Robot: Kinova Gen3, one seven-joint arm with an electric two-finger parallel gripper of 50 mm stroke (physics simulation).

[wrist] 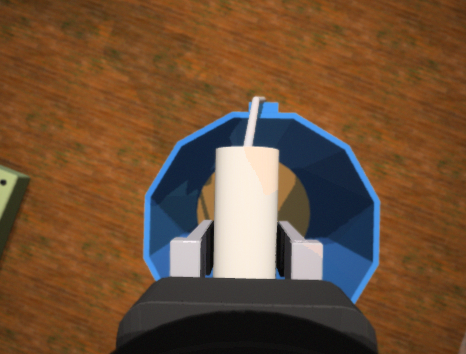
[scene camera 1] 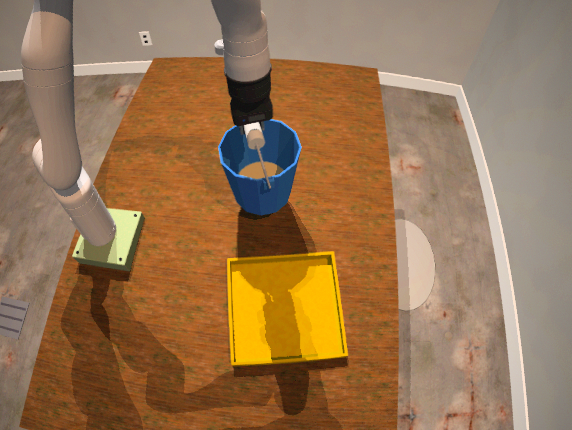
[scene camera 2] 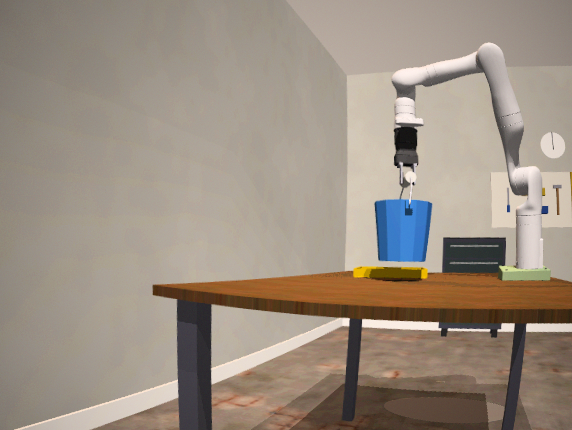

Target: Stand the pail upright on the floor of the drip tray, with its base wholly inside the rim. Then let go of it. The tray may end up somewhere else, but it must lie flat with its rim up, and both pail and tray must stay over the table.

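Frame: origin at the arm's base, x ahead, y left, z up, level; centimetres.
Seen in the pictures: gripper, between the fingertips: [wrist: 244, 239] [scene camera 1: 251, 129] [scene camera 2: 407, 184]; arm's base, origin of its link: [scene camera 1: 101, 231] [scene camera 2: 528, 267].
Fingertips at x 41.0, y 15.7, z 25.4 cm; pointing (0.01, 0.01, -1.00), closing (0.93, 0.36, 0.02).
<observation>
Offsets run from my fingertips to a thing's middle. Level surfaces: height alone.
The blue pail [scene camera 1: 245, 187] [scene camera 2: 395, 235] [wrist: 340, 190] hangs upright, its base above the table top in the scene camera 2 view. Its wire bail stands up to a white cylindrical grip @(dx +0.1, dy -0.2, dz +1.5 cm) [scene camera 1: 256, 140] [scene camera 2: 411, 177] [wrist: 246, 200]. My gripper [scene camera 1: 252, 131] [scene camera 2: 407, 179] [wrist: 244, 239] is shut on this grip, with one finger on each side. The yellow drip tray @(dx +10.3, dy -28.5, dz -27.7 cm) [scene camera 1: 230, 310] [scene camera 2: 365, 272] lies flat with its rim up, below the pail in the scene camera 1 view and apart from it. The tray does not show in the wrist view.
The wooden table @(dz -29.2 cm) [scene camera 1: 185, 240] [scene camera 2: 280, 295] bears everything. The arm's pale green base plate [scene camera 1: 127, 230] [scene camera 2: 525, 273] [wrist: 12, 195] stands at the table's left in the scene camera 1 view. The table's right edge runs past the tray's right side there.
</observation>
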